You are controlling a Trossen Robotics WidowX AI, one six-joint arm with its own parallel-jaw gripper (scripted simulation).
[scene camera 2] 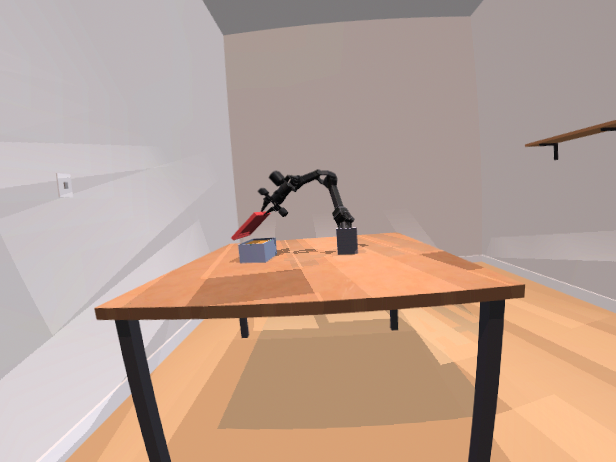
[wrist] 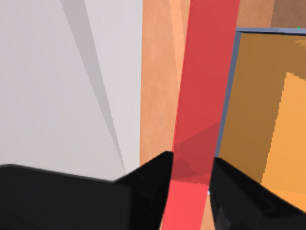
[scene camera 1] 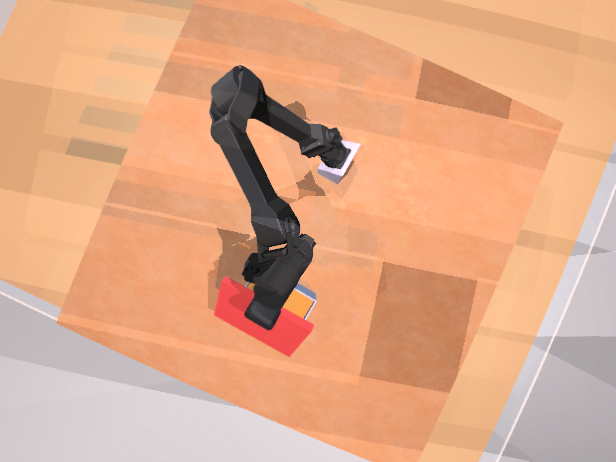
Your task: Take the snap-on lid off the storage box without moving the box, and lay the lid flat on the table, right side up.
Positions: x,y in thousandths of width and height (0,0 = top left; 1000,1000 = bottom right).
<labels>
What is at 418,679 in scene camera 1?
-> My gripper.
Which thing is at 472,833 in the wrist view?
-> My gripper.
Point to a red lid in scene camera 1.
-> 472,715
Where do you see a blue-grey storage box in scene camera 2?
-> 423,542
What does my gripper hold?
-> A red lid.
</labels>
